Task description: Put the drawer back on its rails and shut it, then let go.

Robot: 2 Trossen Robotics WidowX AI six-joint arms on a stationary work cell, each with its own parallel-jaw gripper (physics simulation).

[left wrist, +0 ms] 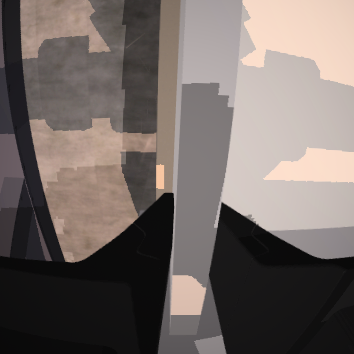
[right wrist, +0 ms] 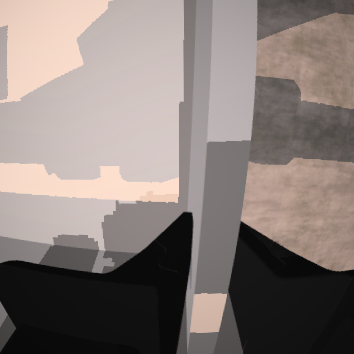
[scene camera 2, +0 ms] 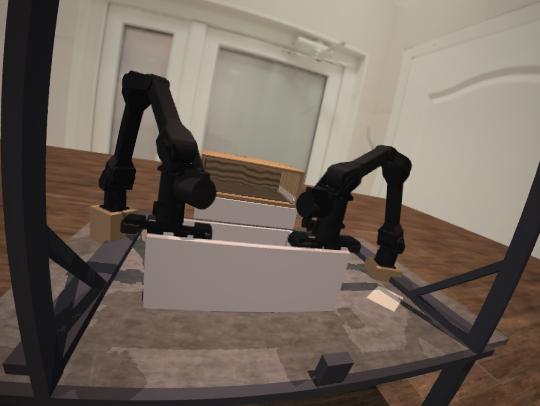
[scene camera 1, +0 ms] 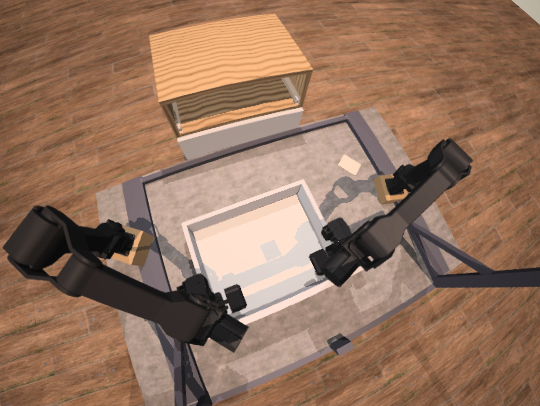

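Seen in the pictures: left gripper, between the fingertips: (left wrist: 185, 202); right gripper, between the fingertips: (right wrist: 204, 220); left arm's base, origin of its link: (scene camera 2: 114, 207) (scene camera 1: 122, 242); right arm's base, origin of its link: (scene camera 2: 384, 263) (scene camera 1: 394, 186).
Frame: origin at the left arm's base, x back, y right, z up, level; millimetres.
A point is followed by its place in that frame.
Observation:
The white drawer (scene camera 1: 235, 225) {x -295, y -154, z -84 mm} (scene camera 2: 245, 280) {x -480, y 50, z -20 mm} sits upright on the table in front of the wooden cabinet (scene camera 1: 225, 55) {x -151, y -586, z 180 mm} (scene camera 2: 299, 181) {x -402, y -600, z 135 mm}, apart from it. Its tall front panel faces away from the cabinet. The cabinet's upper bay is open, with pale rails at its left (scene camera 1: 176, 117) {x -25, y -420, z 46 mm} and right (scene camera 1: 291, 90) {x -365, y -653, z 35 mm} inner sides. My left gripper (scene camera 1: 215, 295) (scene camera 2: 170, 234) (left wrist: 185, 202) {x -302, y 98, z -33 mm} is shut on the drawer's left side wall (left wrist: 207, 150) {x -282, y 68, z 1 mm}. My right gripper (scene camera 1: 331, 247) {x -610, y -127, z -31 mm} (scene camera 2: 326, 244) (right wrist: 204, 220) {x -610, y -127, z -31 mm} is shut on the right side wall (right wrist: 227, 175) {x -591, y -154, z 1 mm}. The finger tips' lower parts are hidden in the scene views.
A white lower drawer front (scene camera 1: 245, 134) {x -242, y -475, z -49 mm} (scene camera 2: 245, 212) {x -230, y -467, z -34 mm} lies below the open bay, close to the table's far frame bar. A cream square (scene camera 1: 349, 164) (scene camera 2: 385, 298) lies on the table at the right. A small dark block (scene camera 1: 340, 343) {x -688, y 129, z -64 mm} (scene camera 2: 334, 368) {x -696, y 153, z -55 mm} sits at the near edge. Dark frame posts rise at both sides.

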